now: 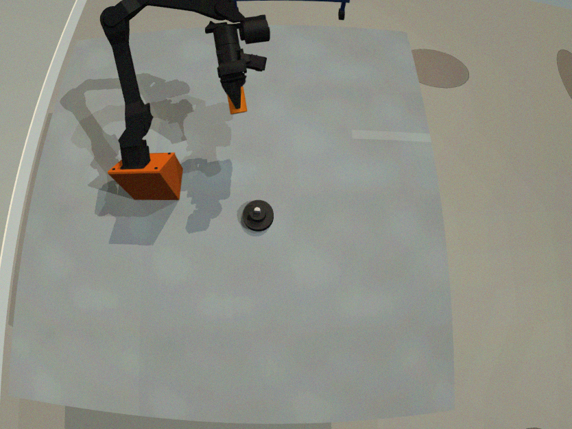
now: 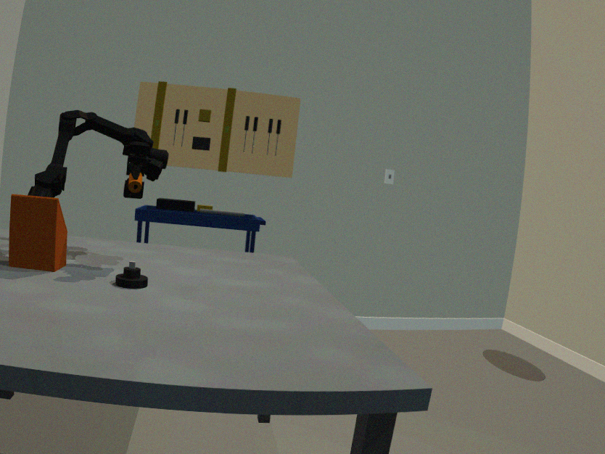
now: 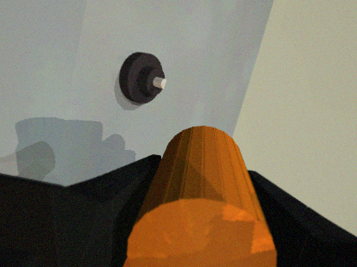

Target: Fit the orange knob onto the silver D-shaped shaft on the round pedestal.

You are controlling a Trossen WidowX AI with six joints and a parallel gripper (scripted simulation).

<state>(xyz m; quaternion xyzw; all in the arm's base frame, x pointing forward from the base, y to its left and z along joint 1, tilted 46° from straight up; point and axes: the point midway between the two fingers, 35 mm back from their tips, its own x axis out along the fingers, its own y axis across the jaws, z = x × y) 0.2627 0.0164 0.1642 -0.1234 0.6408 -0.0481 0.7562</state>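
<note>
My gripper tip is 10 mm past the orange knob, 30 mm to the right of it and 20 mm below it. From my gripper tip the other things lie so: round pedestal 40 mm ahead, 190 mm to the right, 220 mm below.
</note>
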